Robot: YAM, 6 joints.
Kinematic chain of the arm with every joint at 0, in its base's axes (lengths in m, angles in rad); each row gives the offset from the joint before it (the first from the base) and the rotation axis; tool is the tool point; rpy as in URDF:
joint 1: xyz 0 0 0.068 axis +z
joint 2: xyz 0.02 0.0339 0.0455 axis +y
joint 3: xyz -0.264 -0.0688 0 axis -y
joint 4: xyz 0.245 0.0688 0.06 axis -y
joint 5: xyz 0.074 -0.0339 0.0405 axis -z
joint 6: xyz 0.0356 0 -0.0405 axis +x
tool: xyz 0 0 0 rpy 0 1.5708 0
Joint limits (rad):
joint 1: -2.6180..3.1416
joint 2: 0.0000..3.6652
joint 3: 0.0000..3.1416
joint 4: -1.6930..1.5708
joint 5: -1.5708..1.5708
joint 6: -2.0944..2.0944
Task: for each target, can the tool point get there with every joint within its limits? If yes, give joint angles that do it. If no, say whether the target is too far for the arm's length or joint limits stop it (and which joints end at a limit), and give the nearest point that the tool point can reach.
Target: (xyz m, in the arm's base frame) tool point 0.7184 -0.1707 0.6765
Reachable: no: too far | nearest point 0.4987 -0.1185 0.4995 | short by 0.287 m
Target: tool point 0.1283 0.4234 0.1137
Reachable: yes | joints 1.2201 2.1649 1.3021 0.0600 -0.7779 1.0000
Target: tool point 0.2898 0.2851 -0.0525
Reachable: yes | joints 0.8134 2.5416 1.2788 0.0458 0.4258 -0.1372
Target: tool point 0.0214 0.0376 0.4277
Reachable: yes | joints 0.2185 0.3727 0.9540 -0.1995 -1.1191 1.1360
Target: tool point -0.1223 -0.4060 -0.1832
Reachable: yes | joints -1.8476 3.1759 1.5168 1.2999 0.1890 -0.2519
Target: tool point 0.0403 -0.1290 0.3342
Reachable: yes | joints -1.3056 0.5482 0.3861 0.7821 -0.1436 -1.2576
